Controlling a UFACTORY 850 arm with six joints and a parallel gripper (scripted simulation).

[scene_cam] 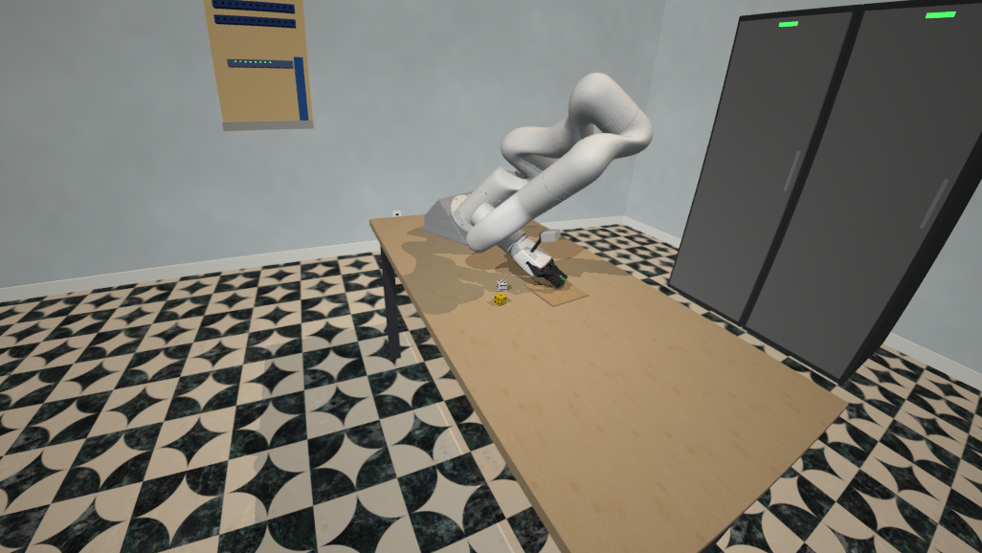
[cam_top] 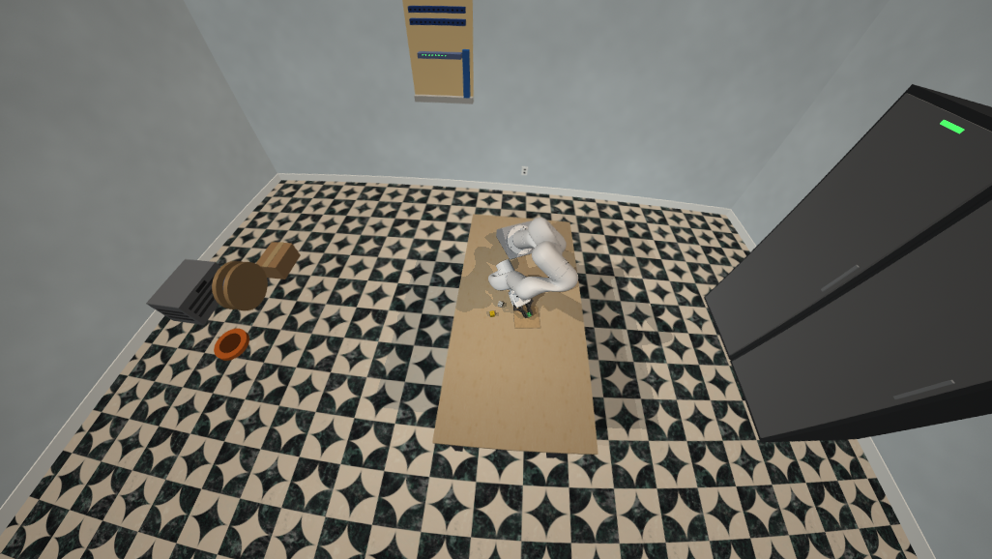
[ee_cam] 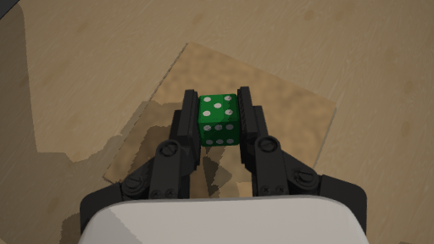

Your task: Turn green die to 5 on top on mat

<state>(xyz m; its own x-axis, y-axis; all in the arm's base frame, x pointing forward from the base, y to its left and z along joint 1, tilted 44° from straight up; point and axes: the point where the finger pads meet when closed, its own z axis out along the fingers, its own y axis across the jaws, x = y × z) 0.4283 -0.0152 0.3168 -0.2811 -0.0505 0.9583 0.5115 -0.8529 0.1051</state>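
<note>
The green die lies 10 mm ahead of my hand and 10 mm below it. From my hand the other things lie so: white die: 50 mm behind, 160 mm to the right, 30 mm below; yellow die: 30 mm ahead, 190 mm to the right, 30 mm below; tan mat: 40 mm below.
</note>
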